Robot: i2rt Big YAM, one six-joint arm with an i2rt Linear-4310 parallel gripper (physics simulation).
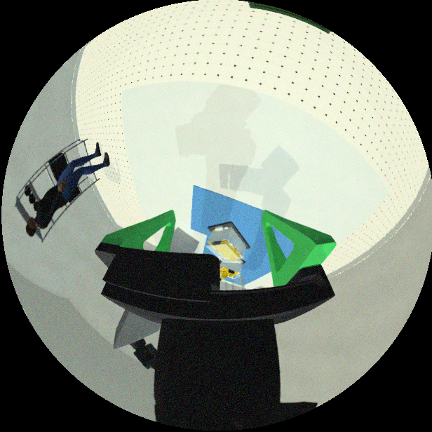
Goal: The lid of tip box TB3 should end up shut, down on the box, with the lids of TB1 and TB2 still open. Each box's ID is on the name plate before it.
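Note:
A clear tip box (226, 250) with a dark-edged, see-through lid and yellow contents is on the blue mat, seen between the fingers. Its lid looks raised, but its angle is hard to tell. Part of a second clear box (229, 273) with yellow contents shows just below it, partly hidden by the gripper body. No name plate can be read, so I cannot tell which box is TB1, TB2 or TB3. My gripper (218, 214) is open and empty, its green fingers wide apart, apparently above and apart from the boxes.
The blue mat (204, 207) lies on a pale table (160, 112) that carries shadows. A grey block-like shape (184, 239) shows by the left finger. A person (52, 200) in dark clothes and a wire rack (31, 181) are at the far left, beyond the table.

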